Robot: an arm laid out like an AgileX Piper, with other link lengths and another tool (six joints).
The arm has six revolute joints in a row. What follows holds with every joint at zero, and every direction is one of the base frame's.
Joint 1 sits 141.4 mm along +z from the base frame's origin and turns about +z.
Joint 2 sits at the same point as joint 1 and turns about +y.
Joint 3 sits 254.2 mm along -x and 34.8 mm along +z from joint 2 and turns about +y.
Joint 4 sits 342.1 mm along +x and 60.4 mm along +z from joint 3 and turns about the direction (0.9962, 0, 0.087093).
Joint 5 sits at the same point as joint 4 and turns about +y.
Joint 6 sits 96.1 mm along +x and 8.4 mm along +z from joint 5 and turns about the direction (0.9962, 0, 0.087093).
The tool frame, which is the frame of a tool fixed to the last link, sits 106.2 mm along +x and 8.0 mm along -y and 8.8 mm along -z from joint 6; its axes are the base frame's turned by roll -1.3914, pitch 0.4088 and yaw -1.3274 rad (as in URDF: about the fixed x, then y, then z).
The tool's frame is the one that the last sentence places.
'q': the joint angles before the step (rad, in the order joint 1, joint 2, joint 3, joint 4, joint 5, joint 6). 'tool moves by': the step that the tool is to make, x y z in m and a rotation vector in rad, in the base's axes. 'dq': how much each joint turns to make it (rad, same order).
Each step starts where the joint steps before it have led.
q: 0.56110 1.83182 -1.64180 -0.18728 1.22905 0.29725
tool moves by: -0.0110 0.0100 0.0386 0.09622 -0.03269 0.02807
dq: 0.00163 -0.08114 -0.00658 0.07333 0.00413 -0.03301
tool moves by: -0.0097 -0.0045 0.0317 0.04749 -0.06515 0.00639
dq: -0.00005 -0.09777 0.03719 0.00700 -0.02045 -0.00439
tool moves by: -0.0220 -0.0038 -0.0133 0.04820 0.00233 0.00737
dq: 0.00006 -0.10788 0.16145 0.04212 -0.07757 0.00014
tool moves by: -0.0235 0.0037 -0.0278 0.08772 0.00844 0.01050
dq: -0.00002 -0.10385 0.19466 0.08464 -0.13069 -0.01342
